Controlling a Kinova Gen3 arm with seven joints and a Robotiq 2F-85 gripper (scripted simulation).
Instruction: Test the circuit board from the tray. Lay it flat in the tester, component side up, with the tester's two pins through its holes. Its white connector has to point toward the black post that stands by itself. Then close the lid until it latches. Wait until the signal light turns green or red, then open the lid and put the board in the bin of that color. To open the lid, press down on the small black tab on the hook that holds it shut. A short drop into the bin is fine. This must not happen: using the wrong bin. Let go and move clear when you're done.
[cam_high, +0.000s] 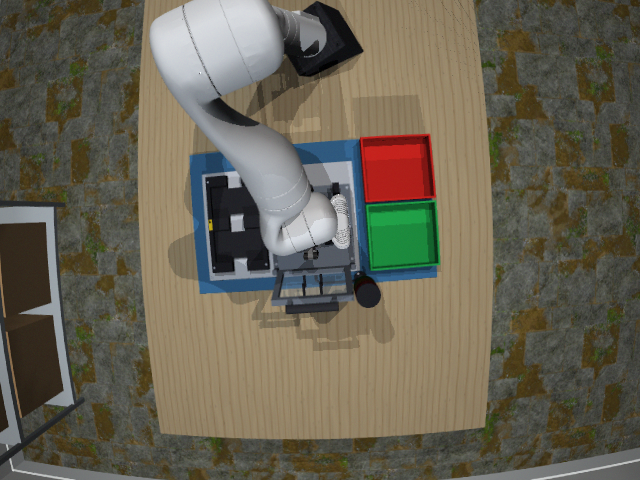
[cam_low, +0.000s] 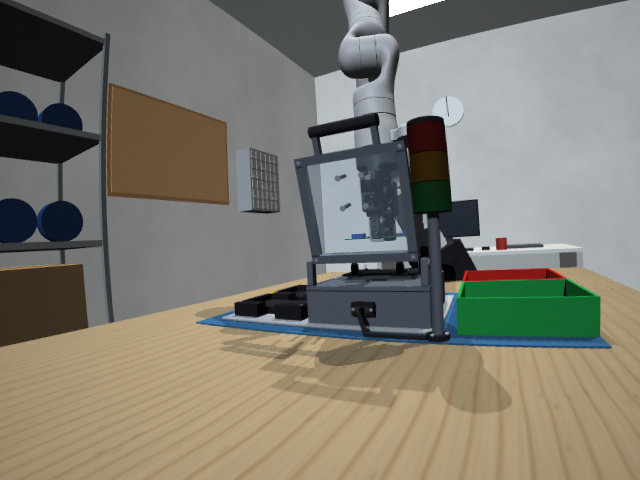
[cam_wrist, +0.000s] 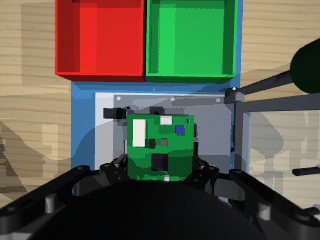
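My gripper is now 60 mm past the black hook, 50 mm to the right of it and 40 mm above it. Also, from my hand: green circuit board (right at my hand); then clear lid (120 mm ahead, 60 mm above); then green bin (200 mm to the left, 110 mm below, 40 mm ahead).
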